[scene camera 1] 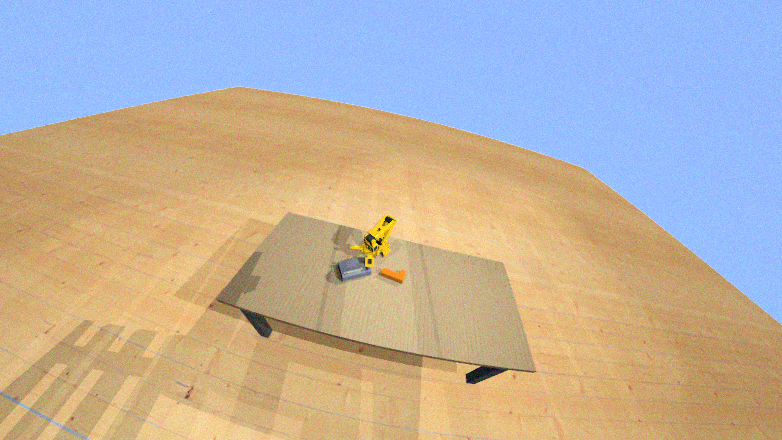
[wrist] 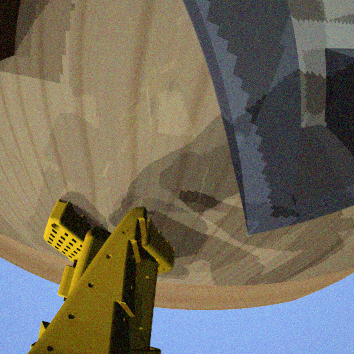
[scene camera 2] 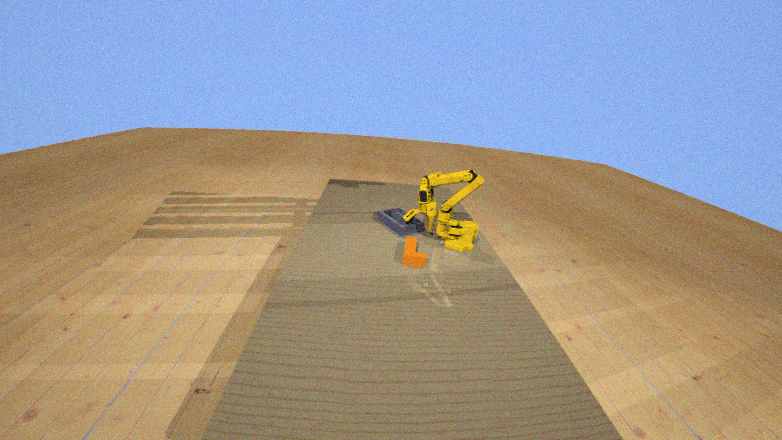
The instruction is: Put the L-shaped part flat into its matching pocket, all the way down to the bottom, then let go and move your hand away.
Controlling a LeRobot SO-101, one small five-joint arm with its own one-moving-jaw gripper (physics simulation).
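Pixels of known places: hand, its tool point: [wrist: 145, 218] [scene camera 2: 430, 230]; arm's base, origin of its link: [scene camera 1: 379, 252] [wrist: 105, 227] [scene camera 2: 450, 242].
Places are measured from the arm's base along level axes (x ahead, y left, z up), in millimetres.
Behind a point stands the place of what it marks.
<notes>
The orange L-shaped part [scene camera 1: 392, 275] {z 30, x 150, y 88 mm} [scene camera 2: 413, 257] {z 27, x 139, y 146 mm} lies flat on the table, outside the blue-grey pocket block [scene camera 1: 355, 275] {z 30, x 199, y -82 mm} [scene camera 2: 391, 223] {z 26, x 187, y -62 mm} [wrist: 270, 150]. It does not show in the wrist view. The block lies left of the part in scene camera 1 and behind it in scene camera 2. My yellow gripper [scene camera 1: 362, 251] [scene camera 2: 431, 225] is open and empty, pointing down beside the block on the arm's side, apart from the orange part. In the wrist view one jaw shows, with its tip left of the block's near corner. The pocket is partly cut off there.
The table [scene camera 1: 464, 306] {z 0, x 218, y 459 mm} [scene camera 2: 410, 355] {z 0, x 174, y 441 mm} [wrist: 115, 100] {z 0, x 97, y -11 mm} carries the arm, whose yellow base [scene camera 2: 460, 240] {z 18, x -26, y 15 mm} stands near the table's edge. Shadows and light patches cross the table top. A dark shape fills the wrist view's top left corner.
</notes>
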